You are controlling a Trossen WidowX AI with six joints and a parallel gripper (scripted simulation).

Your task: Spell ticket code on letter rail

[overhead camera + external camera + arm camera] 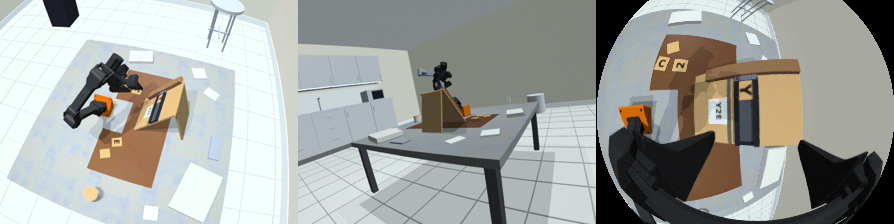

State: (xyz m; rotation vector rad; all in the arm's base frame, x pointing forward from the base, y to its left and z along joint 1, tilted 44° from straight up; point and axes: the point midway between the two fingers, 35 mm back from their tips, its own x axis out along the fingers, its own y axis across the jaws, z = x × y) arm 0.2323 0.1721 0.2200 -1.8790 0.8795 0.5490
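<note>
The white ticket lies 6 cm ahead of my gripper tip, 3 cm to the left of it and 23 cm below it. The rest, counted from my gripper tip: grey card (50 cm ahead, 8 cm to the right, 32 cm below); then white box (42 cm ahead, 37 cm to the right, 30 cm below); then brown mat (4 cm behind, 1 cm to the left, 32 cm below).
</note>
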